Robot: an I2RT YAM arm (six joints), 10 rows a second.
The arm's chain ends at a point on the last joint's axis. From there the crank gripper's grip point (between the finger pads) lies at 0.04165 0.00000 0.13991 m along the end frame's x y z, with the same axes.
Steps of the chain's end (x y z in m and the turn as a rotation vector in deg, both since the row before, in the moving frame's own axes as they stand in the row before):
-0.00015, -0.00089, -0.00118, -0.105, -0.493, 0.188
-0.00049, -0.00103, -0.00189, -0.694, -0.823, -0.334
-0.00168, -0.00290, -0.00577, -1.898, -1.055, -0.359
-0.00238, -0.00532, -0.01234, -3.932, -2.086, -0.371
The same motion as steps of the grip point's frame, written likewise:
-0.00136, -0.00050, -0.00083, -0.105, -0.493, 0.188
-0.00250, 0.00043, -0.00132, -0.694, -0.823, -0.334
-0.00425, 0.00149, -0.00510, -1.898, -1.055, -0.359
-0.00747, 0.00407, -0.01124, -3.932, -2.086, -0.371

